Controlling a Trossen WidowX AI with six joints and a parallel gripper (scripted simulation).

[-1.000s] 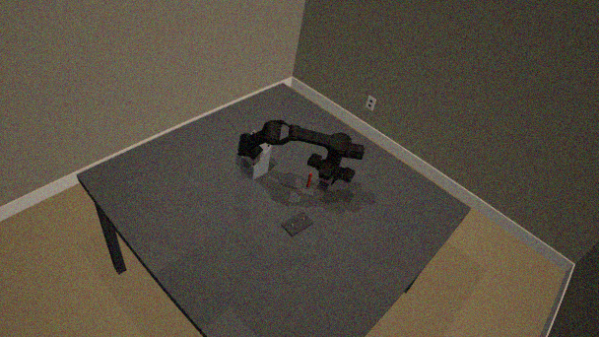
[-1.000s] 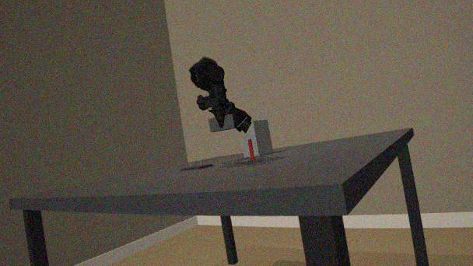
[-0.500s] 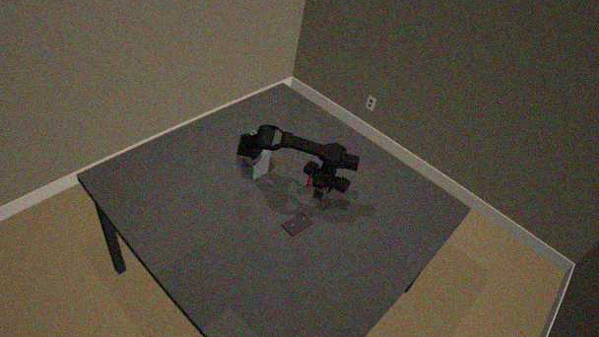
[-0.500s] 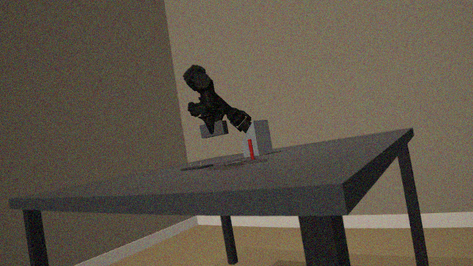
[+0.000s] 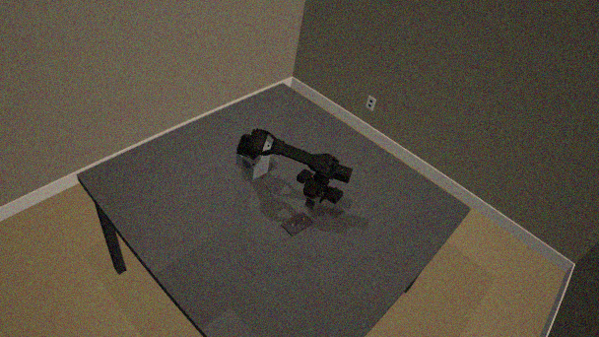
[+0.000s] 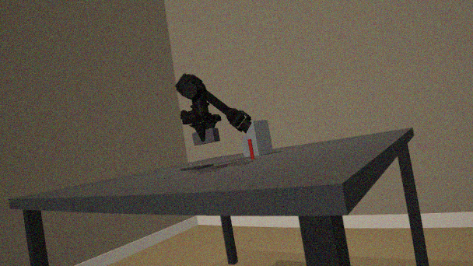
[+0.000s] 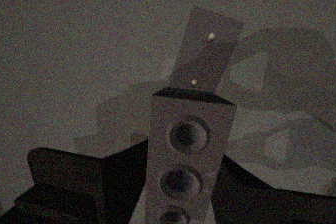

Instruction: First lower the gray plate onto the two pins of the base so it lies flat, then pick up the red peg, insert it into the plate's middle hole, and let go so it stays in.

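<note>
Now: gripper tip 9 cm above the flat base and 8 cm to the left of it. Also, from my gripper tip: gray plate 3 cm above; then red peg 14 cm behind, 10 cm to the left, 6 cm below.
</note>
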